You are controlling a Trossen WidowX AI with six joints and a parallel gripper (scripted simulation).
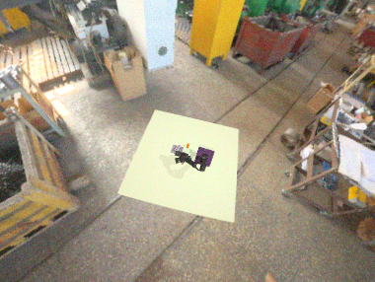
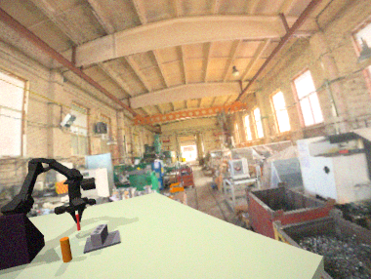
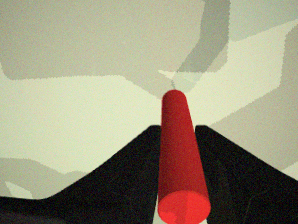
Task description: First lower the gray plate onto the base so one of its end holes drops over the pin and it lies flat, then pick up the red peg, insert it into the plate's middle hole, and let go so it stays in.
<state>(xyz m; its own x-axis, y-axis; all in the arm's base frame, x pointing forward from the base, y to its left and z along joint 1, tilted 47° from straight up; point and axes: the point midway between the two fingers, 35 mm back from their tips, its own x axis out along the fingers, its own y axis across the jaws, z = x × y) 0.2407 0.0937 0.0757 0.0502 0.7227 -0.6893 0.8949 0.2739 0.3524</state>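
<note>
The gray plate lies 18 cm to the right of my gripper tip, 11 cm ahead of it and 1 cm below it. The rest, counted from my gripper tip: gray base: 16 cm to the right, 12 cm ahead, 4 cm below; then orange cylinder: 25 cm to the right, 1 cm below, 1 cm behind; then red peg: right at my gripper tip.
</note>
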